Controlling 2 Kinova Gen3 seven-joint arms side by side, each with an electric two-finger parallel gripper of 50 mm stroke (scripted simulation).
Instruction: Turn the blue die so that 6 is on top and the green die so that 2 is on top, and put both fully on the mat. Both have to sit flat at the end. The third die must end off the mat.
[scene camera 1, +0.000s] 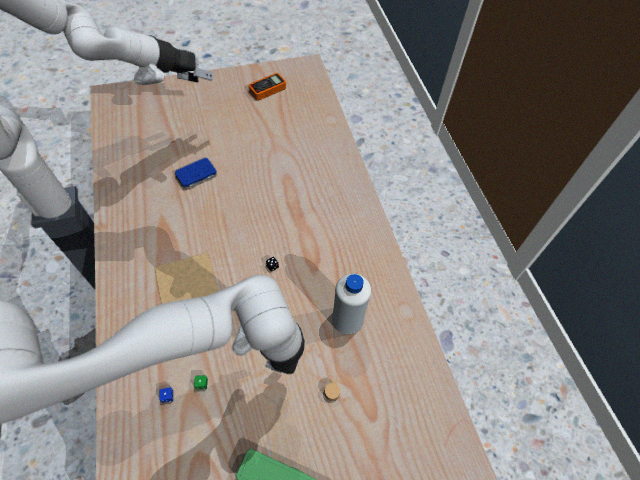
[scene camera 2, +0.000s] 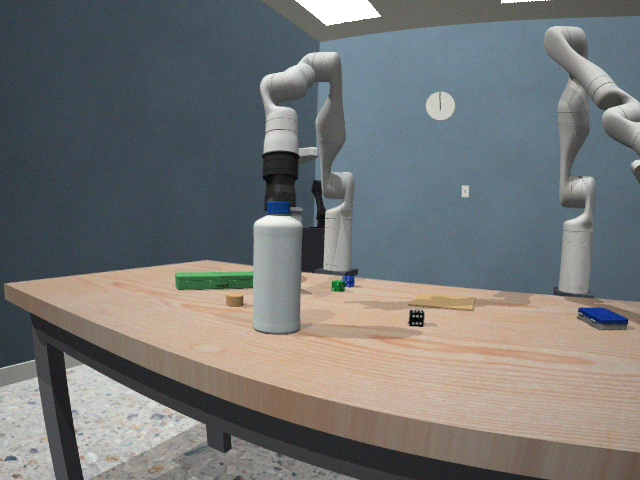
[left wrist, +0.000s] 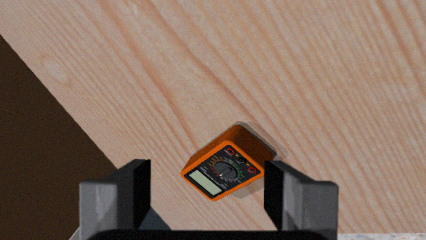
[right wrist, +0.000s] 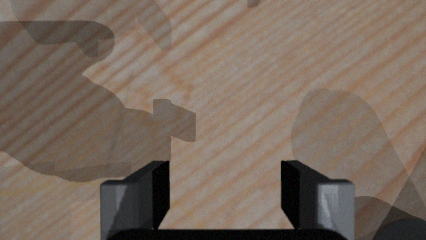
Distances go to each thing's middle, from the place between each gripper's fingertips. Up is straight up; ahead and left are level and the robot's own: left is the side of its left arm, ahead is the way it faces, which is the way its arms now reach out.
Labels:
I see my right gripper 180 mm short of the white bottle (scene camera 2: 277, 255), 100 mm to the right of it and 50 mm above it. The rest, counted from my right hand: blue box (scene camera 1: 193, 174) 140 mm behind, 640 mm to the left, 130 mm below; green case (scene camera 2: 184, 280) 20 mm behind, 230 mm to the right, 130 mm below; tan mat (scene camera 1: 192, 277) 200 mm behind, 290 mm to the left, 150 mm below.
I see the blue box 20 cm below my left hand (scene camera 1: 204, 77), 17 cm to the right of it and 7 cm behind it. Round my left hand: green case 104 cm to the right, 20 cm below, 5 cm ahead; then white bottle 71 cm to the right, 26 cm ahead, 11 cm below; then tan mat 52 cm to the right, 21 cm below, 12 cm behind.

